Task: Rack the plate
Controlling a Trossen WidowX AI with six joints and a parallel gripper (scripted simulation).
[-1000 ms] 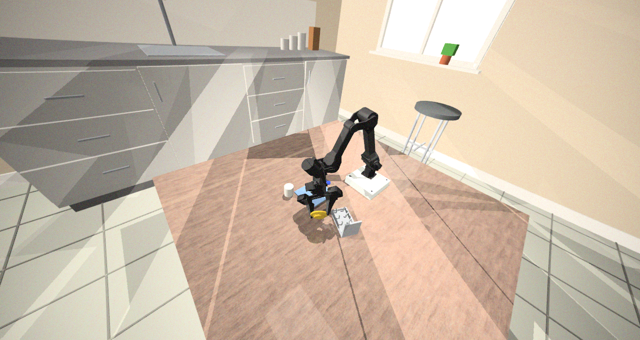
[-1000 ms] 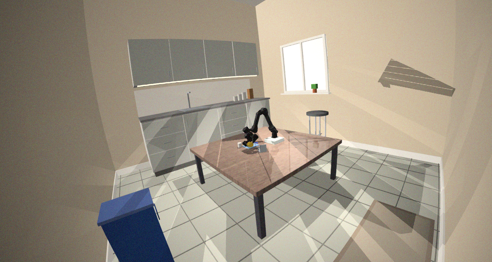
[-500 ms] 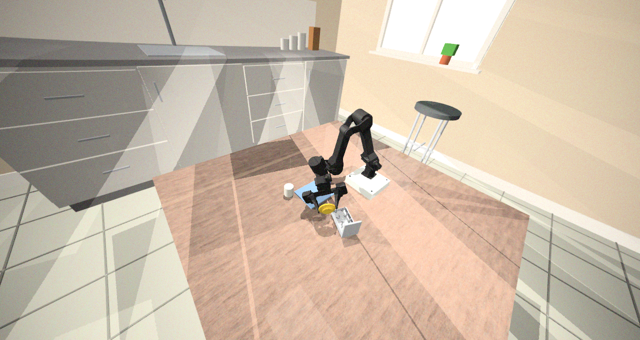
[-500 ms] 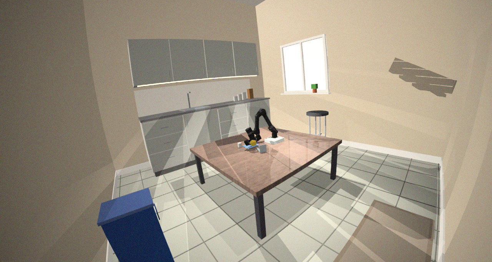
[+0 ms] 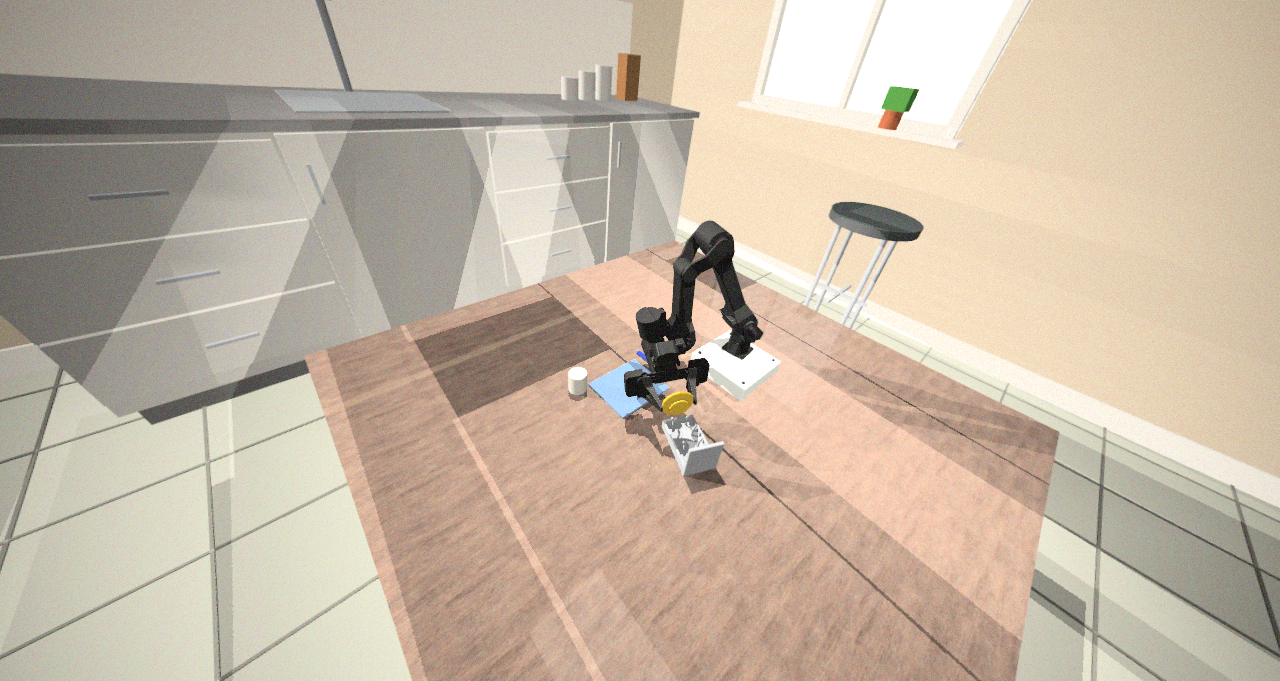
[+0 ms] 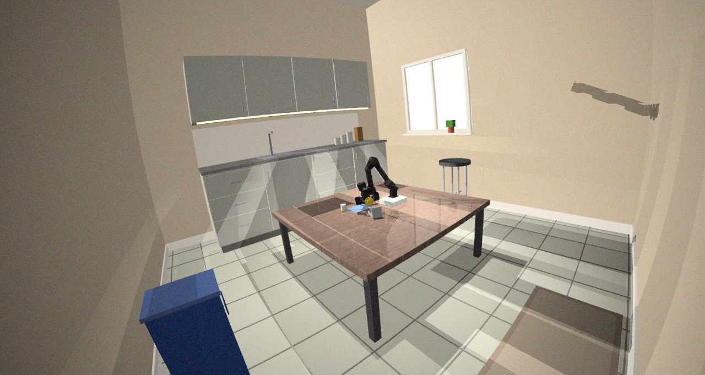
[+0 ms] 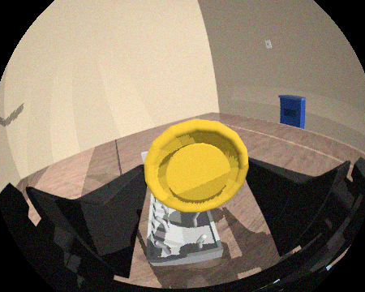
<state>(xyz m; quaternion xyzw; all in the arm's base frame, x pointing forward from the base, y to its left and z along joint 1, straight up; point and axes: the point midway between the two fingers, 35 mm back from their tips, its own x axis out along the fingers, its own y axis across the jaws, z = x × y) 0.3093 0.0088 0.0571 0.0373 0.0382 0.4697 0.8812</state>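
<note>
The grey dish rack is 10 mm behind my gripper tip, 40 mm to the left of it and 70 mm below it. From my gripper tip the other things lie so: blue utensil: 150 mm behind, 190 mm to the right, 90 mm below; then yellow plate: 10 mm to the right; then light blue mat: 40 mm behind, 170 mm to the right, 90 mm below.
</note>
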